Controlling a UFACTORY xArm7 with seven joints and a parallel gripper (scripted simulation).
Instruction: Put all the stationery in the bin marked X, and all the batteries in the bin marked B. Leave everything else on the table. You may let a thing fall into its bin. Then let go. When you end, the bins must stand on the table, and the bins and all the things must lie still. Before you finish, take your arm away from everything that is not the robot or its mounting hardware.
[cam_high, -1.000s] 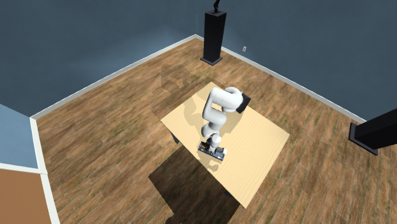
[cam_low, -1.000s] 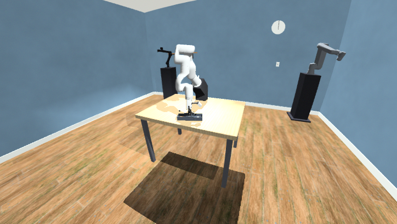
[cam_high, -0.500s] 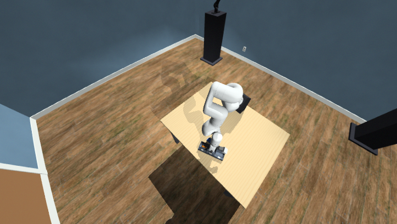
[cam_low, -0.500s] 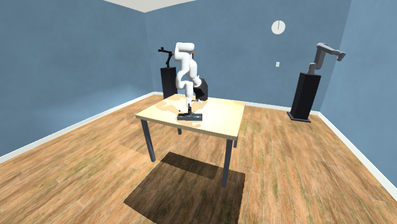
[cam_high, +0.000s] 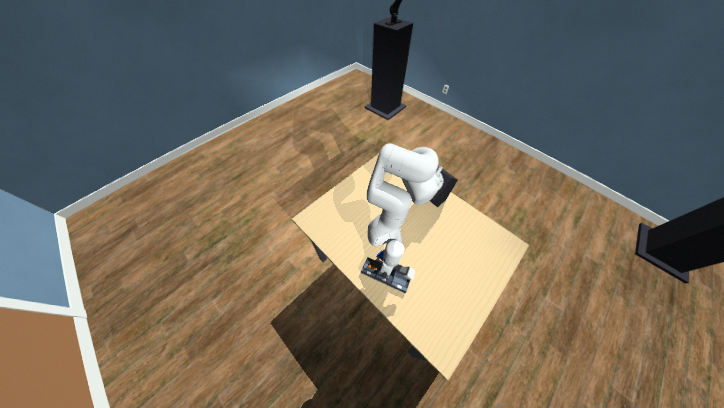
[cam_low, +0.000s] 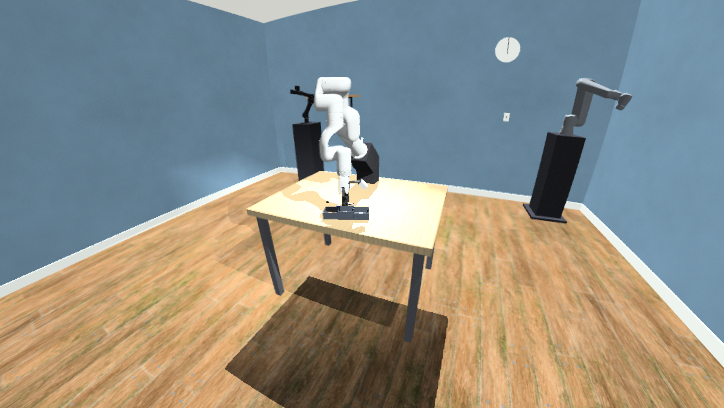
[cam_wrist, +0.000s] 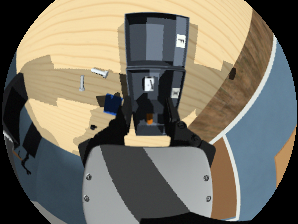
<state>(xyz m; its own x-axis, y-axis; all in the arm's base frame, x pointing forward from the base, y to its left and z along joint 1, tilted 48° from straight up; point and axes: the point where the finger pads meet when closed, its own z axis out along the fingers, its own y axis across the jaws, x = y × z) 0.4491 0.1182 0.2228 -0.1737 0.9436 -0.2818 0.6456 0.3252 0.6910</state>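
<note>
Right now the blue block is 6 cm behind my hand, 8 cm to the right of it and 8 cm below it. Round my hand: dark double bin: 1 cm ahead, 1 cm to the left, 7 cm below; then pencil sharpener: 1 cm to the left, 7 cm below; then orange battery: 3 cm ahead, 7 cm to the right, 7 cm below.
</note>
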